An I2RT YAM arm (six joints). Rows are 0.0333 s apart.
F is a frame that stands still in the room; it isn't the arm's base.
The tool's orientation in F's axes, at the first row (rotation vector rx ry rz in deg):
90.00 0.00 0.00
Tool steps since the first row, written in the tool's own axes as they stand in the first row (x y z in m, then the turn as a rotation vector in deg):
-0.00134 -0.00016 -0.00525 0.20 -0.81 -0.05
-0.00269 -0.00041 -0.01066 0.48 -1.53 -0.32
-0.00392 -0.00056 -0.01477 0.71 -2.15 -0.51
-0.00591 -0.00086 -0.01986 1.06 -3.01 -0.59
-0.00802 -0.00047 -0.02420 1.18 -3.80 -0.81
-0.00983 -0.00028 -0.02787 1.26 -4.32 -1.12
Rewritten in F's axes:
-0.00134 0.00525 -0.00016 0.20 0.05 -0.81
-0.00269 0.01066 -0.00041 0.48 0.32 -1.53
-0.00392 0.01477 -0.00056 0.71 0.51 -2.15
-0.00591 0.01986 -0.00086 1.06 0.59 -3.01
-0.00802 0.02420 -0.00047 1.18 0.81 -3.80
-0.00983 0.02787 -0.00028 1.26 1.12 -4.32

